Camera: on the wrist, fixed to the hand. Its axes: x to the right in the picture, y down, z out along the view.
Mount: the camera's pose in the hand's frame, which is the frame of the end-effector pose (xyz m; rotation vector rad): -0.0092 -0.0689 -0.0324 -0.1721 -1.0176 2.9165
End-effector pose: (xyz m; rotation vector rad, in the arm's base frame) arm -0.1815 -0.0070 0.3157 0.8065 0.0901 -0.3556
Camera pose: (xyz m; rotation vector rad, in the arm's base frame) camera -0.2121 -0.0250 0.2477 -0.1560 -1.8096 1.9956
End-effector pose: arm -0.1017 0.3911 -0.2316 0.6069 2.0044 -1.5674
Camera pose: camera -0.1423 0.4065 -0.1684 1.0653 -0.5278 0.4247
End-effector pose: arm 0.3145 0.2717 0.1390 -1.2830 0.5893 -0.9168
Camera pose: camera 0.2665 0.2601 0.1977 0.1527 0.8530 2.0237
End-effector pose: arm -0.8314 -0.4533 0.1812 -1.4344 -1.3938 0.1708
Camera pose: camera -0.8543 -0.4969 0.2400 1.5347 -1.0006 -1.8054
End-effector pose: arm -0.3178 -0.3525 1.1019 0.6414 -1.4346 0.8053
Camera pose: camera -0.2429 -0.3684 1.0969 1.2155 1.2242 -1.1561
